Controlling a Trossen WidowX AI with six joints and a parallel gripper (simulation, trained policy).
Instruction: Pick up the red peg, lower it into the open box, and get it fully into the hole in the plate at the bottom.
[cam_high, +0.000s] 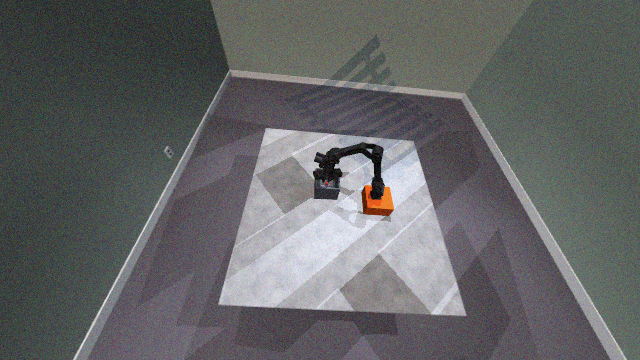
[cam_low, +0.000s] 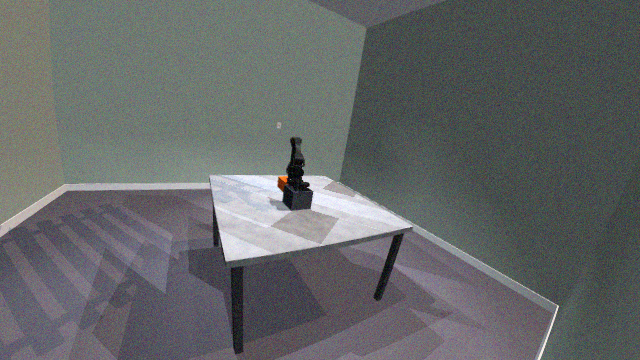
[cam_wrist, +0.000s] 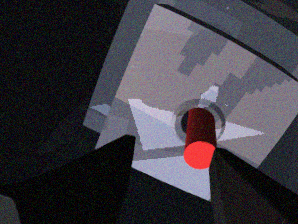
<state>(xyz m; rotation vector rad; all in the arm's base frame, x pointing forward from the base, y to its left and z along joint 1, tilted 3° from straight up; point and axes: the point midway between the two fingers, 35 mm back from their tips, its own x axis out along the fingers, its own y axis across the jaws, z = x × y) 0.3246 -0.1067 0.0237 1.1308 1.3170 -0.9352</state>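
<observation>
Right now the red peg is 10 mm behind my gripper tip and 40 mm below it. From my gripper tip the other things lie so: pale plate 10 mm behind, 50 mm below.
</observation>
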